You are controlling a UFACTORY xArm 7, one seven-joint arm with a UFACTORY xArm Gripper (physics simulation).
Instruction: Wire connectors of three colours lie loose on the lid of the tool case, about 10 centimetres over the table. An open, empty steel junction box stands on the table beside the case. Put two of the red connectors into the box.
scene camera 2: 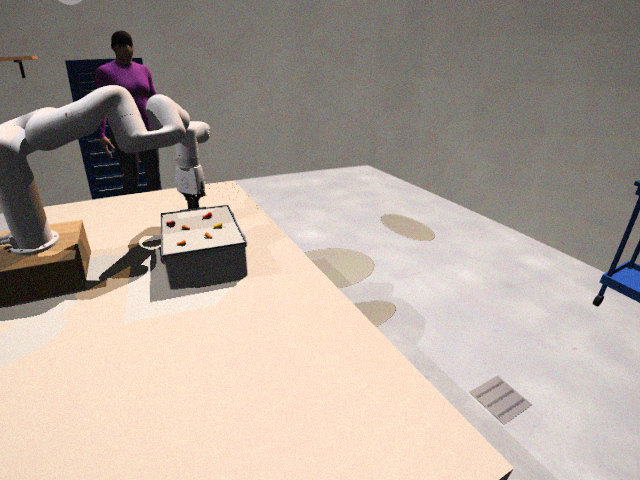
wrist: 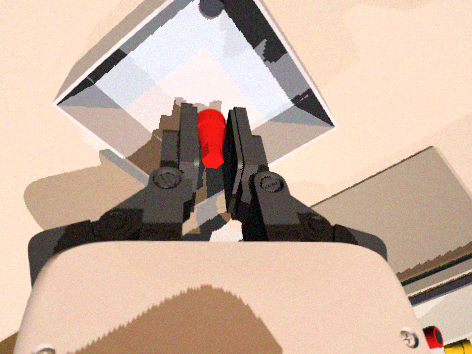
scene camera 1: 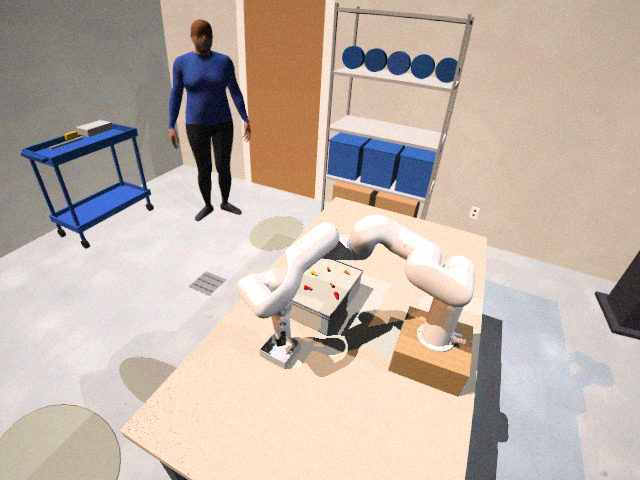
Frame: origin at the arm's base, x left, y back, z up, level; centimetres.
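Where they show: gripper, between the fingertips: [wrist: 209,130] [scene camera 1: 280,342]; arm's base, origin of its link: [scene camera 2: 35,243] [scene camera 1: 435,338].
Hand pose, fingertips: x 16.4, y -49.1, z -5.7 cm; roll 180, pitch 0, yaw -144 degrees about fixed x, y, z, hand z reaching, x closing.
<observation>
Things, the pixels of their top centre, and the offset from my fingertips. Level surfaces: height alone.
- red connector, centre of its top: [wrist: 212,160] dx +0.1, dy -0.1, dz +2.3 cm
- open steel junction box, centre of its top: [wrist: 203,115] [scene camera 1: 280,345] dx +0.3, dy +0.0, dz -1.0 cm
- table, height of its surface: dz -4.8 cm
My gripper [scene camera 1: 281,342] [scene camera 2: 192,205] [wrist: 209,130] points down, shut on a red connector [wrist: 212,136]. In the wrist view the connector is over the near part of the open steel junction box [scene camera 1: 270,357] [wrist: 296,133], inside its rim; its exact height is unclear. No connector shows on the visible part of the box floor. The case hides the box in scene camera 2. On the tool case lid [scene camera 1: 316,301] [scene camera 2: 227,240] lie two red connectors, one [scene camera 1: 307,287] [scene camera 2: 207,215] and another [scene camera 1: 336,295] [scene camera 2: 170,223], a yellow one [scene camera 1: 313,273] [scene camera 2: 217,225] and several orange ones.
The tool case stands right beside the box, its side wall [wrist: 395,220] at the right of the wrist view. The arm's wooden base block [scene camera 1: 423,369] [scene camera 2: 41,276] stands on the table [scene camera 1: 330,423] [scene camera 2: 289,392]. A person in blue [scene camera 1: 206,93] stands beyond the table.
</observation>
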